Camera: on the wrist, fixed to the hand. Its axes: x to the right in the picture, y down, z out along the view.
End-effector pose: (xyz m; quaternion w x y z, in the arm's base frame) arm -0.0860 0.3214 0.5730 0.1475 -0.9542 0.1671 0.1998
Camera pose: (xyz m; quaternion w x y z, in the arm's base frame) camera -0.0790 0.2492 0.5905 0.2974 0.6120 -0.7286 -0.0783
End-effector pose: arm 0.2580 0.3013 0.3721 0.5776 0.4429 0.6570 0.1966
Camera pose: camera 0.2399 0.3572 0.4180 0.2333 0.5564 0.2218 0.7660
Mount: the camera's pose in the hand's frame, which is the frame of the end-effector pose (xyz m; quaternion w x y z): 0.0173 0.0586 -0.0428 0.6775 -0.2416 0.2047 0.6639
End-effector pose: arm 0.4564 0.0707 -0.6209 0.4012 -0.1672 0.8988 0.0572
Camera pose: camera 0.3953 0.1111 -0.6068 0.0095 0.3748 0.7882 0.4880
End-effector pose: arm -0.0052 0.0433 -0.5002 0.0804 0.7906 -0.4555 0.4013
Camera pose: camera -0.0707 0.0195 -0.4735 0.0723 0.1316 -0.9139 0.3770
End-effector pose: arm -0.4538 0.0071 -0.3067 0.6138 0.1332 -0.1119 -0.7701
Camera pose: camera -0.3891 -0.0231 -0.3284 0.9822 0.0253 0.1474 -0.1140
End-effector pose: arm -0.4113 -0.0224 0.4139 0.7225 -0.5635 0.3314 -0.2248
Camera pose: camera -0.4337 -0.0475 0.3473 0.4348 -0.2903 0.8009 0.2921
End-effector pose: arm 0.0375 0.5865 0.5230 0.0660 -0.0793 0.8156 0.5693
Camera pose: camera 0.0078 0.5652 0.5881 0.5194 -0.3553 -0.4812 -0.6103
